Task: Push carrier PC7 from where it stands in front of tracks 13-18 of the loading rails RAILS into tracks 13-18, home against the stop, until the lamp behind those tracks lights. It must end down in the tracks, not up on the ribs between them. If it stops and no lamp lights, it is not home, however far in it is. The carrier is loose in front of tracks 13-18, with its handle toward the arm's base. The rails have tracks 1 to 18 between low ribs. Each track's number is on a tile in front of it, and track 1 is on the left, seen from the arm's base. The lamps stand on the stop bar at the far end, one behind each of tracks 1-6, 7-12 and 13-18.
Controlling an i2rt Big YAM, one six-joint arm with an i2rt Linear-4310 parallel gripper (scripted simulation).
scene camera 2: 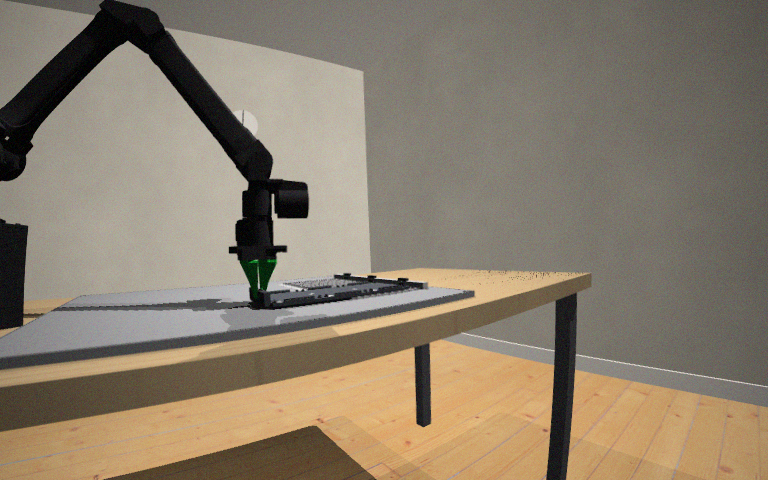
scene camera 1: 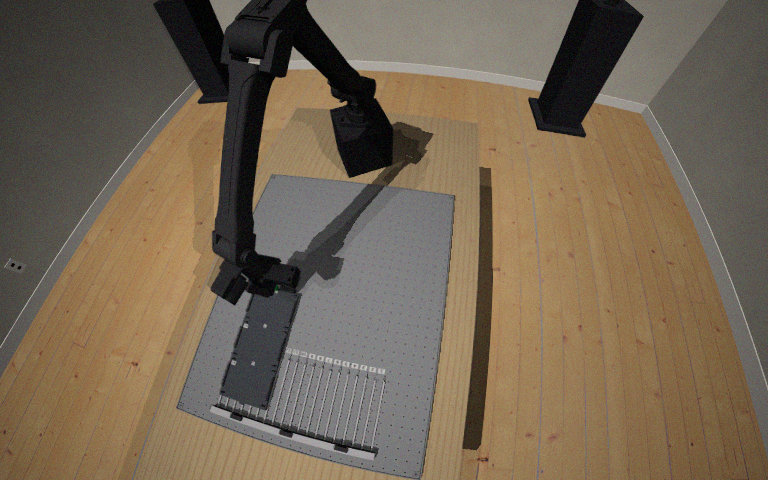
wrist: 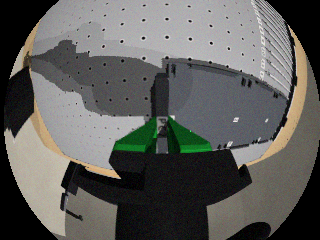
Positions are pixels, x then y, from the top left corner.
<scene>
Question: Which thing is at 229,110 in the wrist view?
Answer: A carrier PC7.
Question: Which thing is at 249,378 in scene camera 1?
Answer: A carrier PC7.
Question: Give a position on a carrier PC7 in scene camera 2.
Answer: At 279,299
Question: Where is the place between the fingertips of my gripper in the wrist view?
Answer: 162,120
</scene>
